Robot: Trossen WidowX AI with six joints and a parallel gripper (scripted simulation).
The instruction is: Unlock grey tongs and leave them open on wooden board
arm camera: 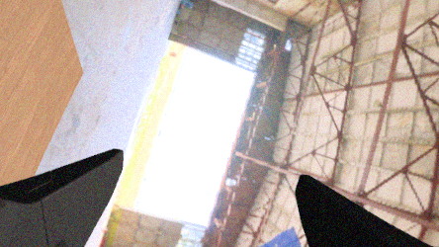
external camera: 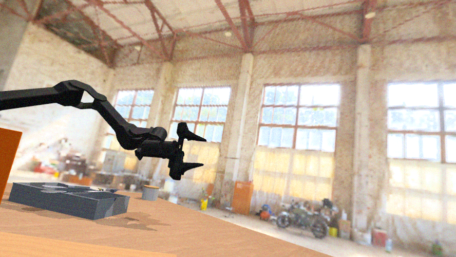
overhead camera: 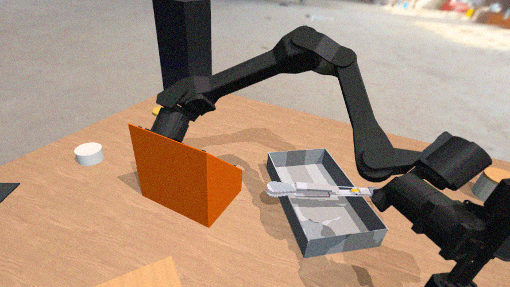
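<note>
Right now the yellow lock piece is 21 cm behind my gripper tip, 31 cm to the left of it and 18 cm below it. The rest, counted from my gripper tip: grey roasting tin: 29 cm behind, 29 cm to the left, 22 cm below; red-headed spatula: 15 cm behind, 63 cm to the left, 24 cm below; wooden board: 39 cm behind, 22 cm to the right, 24 cm below.
</note>
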